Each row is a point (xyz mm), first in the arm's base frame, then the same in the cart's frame.
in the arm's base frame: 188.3 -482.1 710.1
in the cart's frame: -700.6 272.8 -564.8
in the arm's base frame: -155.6 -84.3 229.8
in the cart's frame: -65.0 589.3 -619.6
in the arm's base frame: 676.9 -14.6 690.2
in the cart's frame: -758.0 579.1 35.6
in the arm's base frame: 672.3 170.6 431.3
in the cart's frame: -482.4 677.9 160.6
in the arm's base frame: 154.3 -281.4 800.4
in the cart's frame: -733.5 492.8 -554.6
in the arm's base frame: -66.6 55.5 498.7
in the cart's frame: -315.8 773.4 -565.2
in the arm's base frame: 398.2 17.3 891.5
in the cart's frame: -842.6 735.0 -260.6
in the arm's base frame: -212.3 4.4 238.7
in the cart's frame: -36.8 688.0 -644.7
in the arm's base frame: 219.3 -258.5 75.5
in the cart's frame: -83.8 291.2 -294.9
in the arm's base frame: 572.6 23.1 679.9
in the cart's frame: -705.9 636.9 -44.0
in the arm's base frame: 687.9 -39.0 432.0
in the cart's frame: -528.8 480.2 106.6
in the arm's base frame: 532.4 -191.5 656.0
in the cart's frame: -711.6 441.3 -143.8
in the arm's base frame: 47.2 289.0 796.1
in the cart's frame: -583.2 1046.3 -465.5
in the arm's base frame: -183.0 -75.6 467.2
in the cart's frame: -272.5 671.9 -705.0
